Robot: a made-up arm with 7 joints.
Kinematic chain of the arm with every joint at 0, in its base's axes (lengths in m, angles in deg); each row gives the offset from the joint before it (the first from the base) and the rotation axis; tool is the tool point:
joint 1: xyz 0 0.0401 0 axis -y
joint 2: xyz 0 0.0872 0 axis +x
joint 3: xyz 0 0 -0.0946 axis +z
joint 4: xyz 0 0 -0.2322 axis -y
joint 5: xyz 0 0 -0.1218 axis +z
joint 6: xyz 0 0 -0.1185 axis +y
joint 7: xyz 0 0 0 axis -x
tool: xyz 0 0 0
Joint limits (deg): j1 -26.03..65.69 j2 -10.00..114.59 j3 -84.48..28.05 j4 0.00..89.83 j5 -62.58..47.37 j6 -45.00..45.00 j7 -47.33..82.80
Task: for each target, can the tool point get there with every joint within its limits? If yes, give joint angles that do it. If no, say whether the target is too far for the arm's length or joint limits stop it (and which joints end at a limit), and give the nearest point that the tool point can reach.
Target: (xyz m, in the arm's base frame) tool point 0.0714 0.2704 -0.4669
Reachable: yes | joints -5.10 38.62 -57.15 59.79 26.82 -3.00 59.82
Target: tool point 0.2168 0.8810 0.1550
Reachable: no: too far | nearest point 0.1299 0.6606 0.1212 | short by 0.239 m
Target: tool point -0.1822 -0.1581 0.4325
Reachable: no: joint limits stop it (at a limit: joint 2, joint 3, joint 4) | nearest point -0.1241 0.3781 0.2945 | short by 0.557 m
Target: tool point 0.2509 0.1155 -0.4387
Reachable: yes | joints 6.99 -0.48 -2.32 54.59 2.01 30.98 49.01
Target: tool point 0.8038 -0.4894 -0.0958
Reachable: no: too far | nearest point 0.4550 -0.1068 -0.1209 | short by 0.518 m
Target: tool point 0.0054 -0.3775 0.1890
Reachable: no: joint limits stop it (at a limit: joint 1, joint 2, joint 4) | nearest point 0.2900 -0.1535 -0.0456 | short by 0.432 m
